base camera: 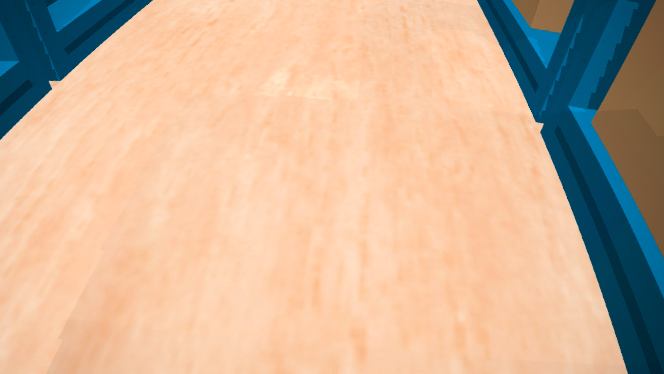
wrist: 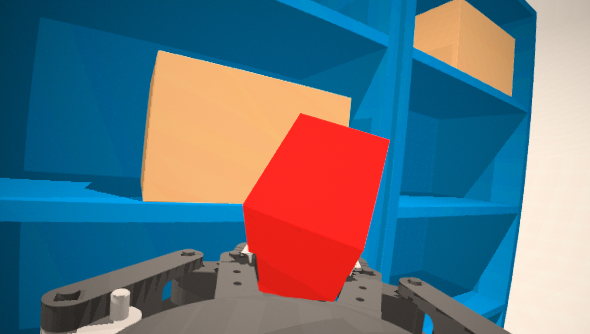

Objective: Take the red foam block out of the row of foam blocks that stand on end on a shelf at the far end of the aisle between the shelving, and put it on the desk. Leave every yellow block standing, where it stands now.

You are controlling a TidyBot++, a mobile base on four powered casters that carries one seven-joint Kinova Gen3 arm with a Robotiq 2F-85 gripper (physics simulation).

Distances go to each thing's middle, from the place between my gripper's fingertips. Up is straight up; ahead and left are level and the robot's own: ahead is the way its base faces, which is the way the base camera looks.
Labels:
The red foam block (wrist: 307, 218) is 20 mm above my hand and 10 mm to the right of it.

